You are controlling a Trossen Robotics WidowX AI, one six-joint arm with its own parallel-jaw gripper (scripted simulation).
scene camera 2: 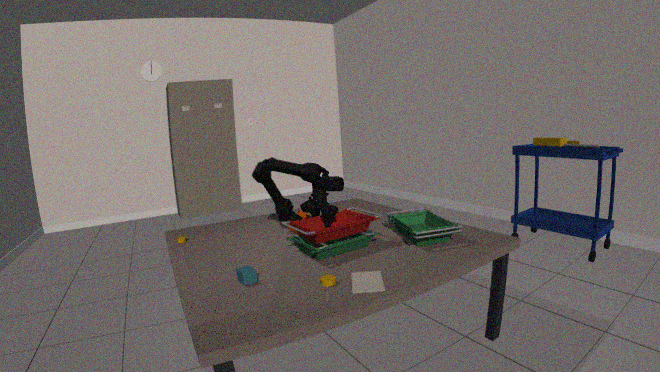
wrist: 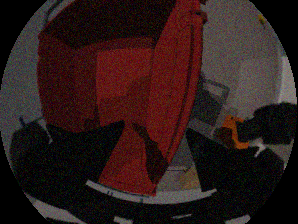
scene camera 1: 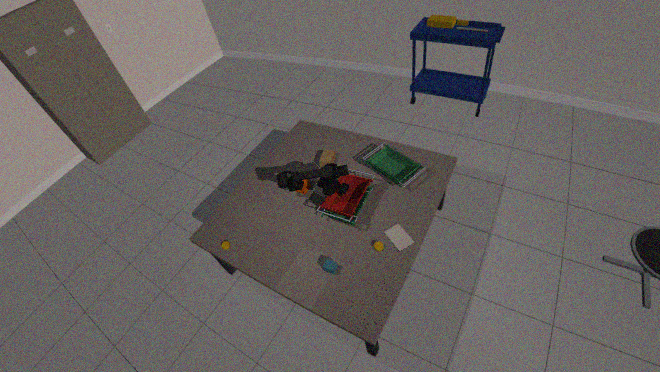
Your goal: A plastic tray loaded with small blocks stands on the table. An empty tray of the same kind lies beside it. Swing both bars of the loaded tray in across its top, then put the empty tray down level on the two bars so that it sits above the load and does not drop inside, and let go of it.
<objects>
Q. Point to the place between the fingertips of my gripper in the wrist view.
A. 156, 127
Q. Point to a red tray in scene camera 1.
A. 345, 205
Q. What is my gripper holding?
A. Nothing.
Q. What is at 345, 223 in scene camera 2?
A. A red tray.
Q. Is my gripper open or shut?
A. Open.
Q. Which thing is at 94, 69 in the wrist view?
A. A red tray.
</objects>
